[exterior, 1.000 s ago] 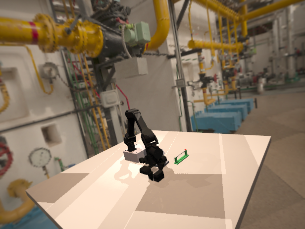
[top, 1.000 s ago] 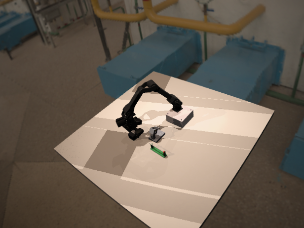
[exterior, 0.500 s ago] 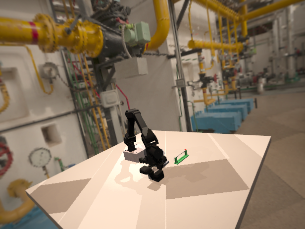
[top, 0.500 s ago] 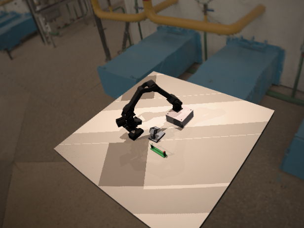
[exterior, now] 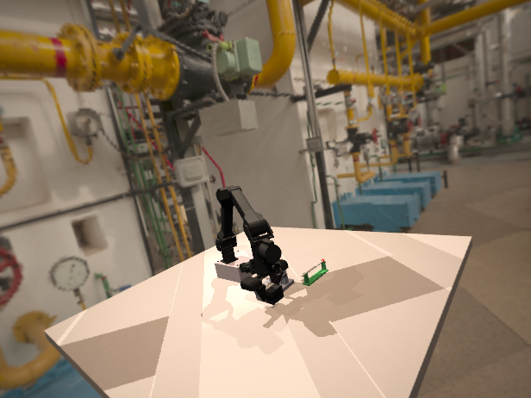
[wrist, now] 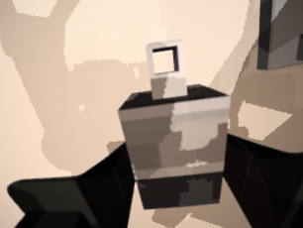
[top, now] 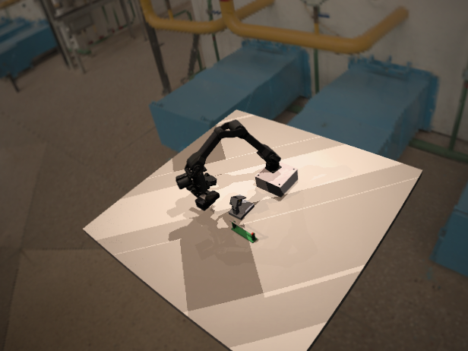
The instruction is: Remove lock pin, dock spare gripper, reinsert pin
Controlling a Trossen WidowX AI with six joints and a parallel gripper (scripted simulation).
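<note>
Now: the spare gripper 10 mm behind my gripper tip and 20 mm above it. Round my gripper tip: grey mount 110 mm behind, 130 mm to the left; then green cradle 30 mm behind, 260 mm to the left, 30 mm below.
</note>
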